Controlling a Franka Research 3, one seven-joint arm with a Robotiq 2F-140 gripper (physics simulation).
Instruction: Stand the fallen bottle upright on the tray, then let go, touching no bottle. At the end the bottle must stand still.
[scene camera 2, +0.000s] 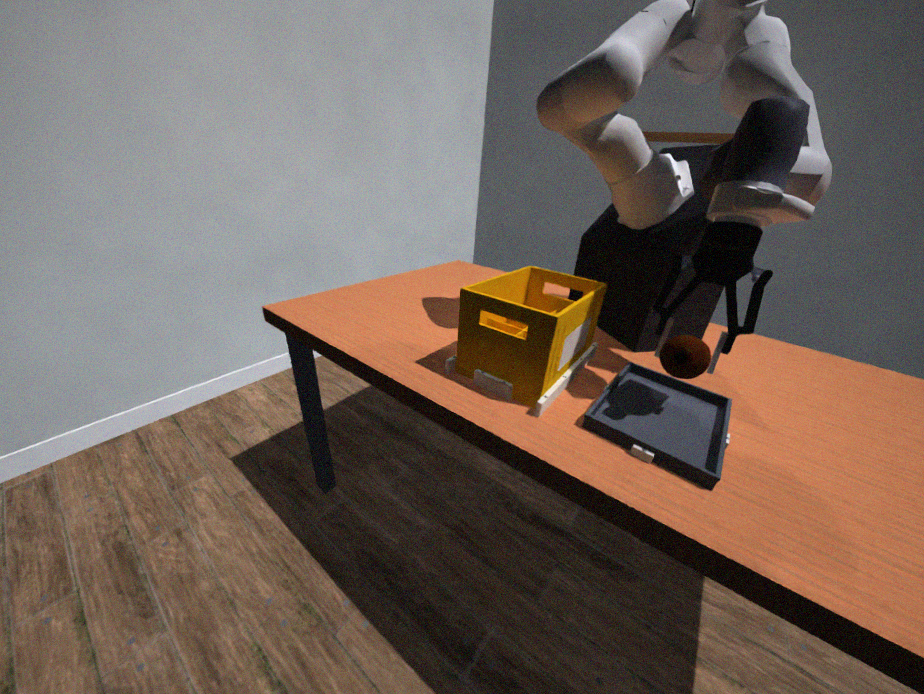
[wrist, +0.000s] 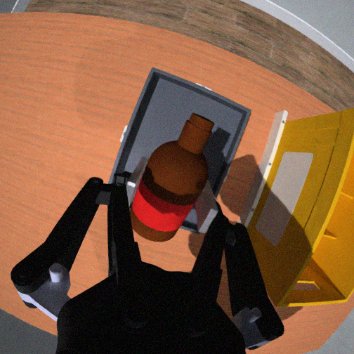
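Observation:
The brown bottle (scene camera 2: 684, 356) (wrist: 175, 172) with a red label is held in the air between the fingers. In the scene view it shows almost end-on, its neck toward the camera, so it is far from upright. My gripper (scene camera 2: 689, 352) (wrist: 172, 178) is shut on the bottle around its labelled body. The dark grey tray (scene camera 2: 683, 429) (wrist: 165, 110) lies on the table; in the scene view the bottle hangs above and behind its far edge, and a shadow falls on the tray floor. The bottle's exact tilt is hard to tell.
A yellow crate (scene camera 2: 507, 351) (wrist: 320, 200) with inner dividers stands beside the tray, with pale brackets (scene camera 2: 556, 388) (wrist: 263, 167) along its base. Small white clips (scene camera 2: 642, 452) sit at the tray's outer edges. The wooden table's (scene camera 2: 821, 478) front edge runs past the tray.

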